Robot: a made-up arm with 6 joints. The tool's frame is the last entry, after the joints.
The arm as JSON. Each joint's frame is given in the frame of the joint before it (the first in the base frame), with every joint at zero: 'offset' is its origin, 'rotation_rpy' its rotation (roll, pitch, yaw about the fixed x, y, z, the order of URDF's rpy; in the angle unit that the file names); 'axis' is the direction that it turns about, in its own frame. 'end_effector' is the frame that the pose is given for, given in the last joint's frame.
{
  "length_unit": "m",
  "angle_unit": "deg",
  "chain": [
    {
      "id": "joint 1",
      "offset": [
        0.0,
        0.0,
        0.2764
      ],
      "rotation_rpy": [
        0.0,
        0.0,
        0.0
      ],
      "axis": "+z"
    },
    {
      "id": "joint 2",
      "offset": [
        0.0,
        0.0,
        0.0
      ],
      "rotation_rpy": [
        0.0,
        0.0,
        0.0
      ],
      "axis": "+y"
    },
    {
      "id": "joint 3",
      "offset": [
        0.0,
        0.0,
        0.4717
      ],
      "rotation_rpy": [
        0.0,
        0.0,
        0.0
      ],
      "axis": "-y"
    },
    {
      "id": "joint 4",
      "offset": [
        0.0,
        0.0,
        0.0
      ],
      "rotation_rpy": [
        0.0,
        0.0,
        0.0
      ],
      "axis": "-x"
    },
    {
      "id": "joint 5",
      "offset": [
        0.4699,
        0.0,
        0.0
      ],
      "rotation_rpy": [
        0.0,
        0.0,
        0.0
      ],
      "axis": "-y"
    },
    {
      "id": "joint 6",
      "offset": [
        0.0,
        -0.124,
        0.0
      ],
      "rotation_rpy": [
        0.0,
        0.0,
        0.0
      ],
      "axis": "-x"
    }
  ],
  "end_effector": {
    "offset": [
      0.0,
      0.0,
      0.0
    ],
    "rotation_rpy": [
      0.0,
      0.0,
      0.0
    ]
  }
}
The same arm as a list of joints. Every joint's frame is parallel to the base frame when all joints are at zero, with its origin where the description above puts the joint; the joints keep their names.
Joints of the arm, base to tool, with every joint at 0 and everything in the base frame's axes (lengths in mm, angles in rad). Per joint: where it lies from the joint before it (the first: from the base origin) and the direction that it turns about. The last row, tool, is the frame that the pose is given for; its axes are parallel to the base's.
joint 1: xyz 0 0 276.4 axis +z
joint 2: xyz 0 0 0 axis +y
joint 3: xyz 0 0 471.7 axis -y
joint 4: xyz 0 0 0 axis -x
joint 5: xyz 469.9 0 0 axis -y
joint 6: xyz 0 -124 0 axis -x
tool: xyz 0 0 0

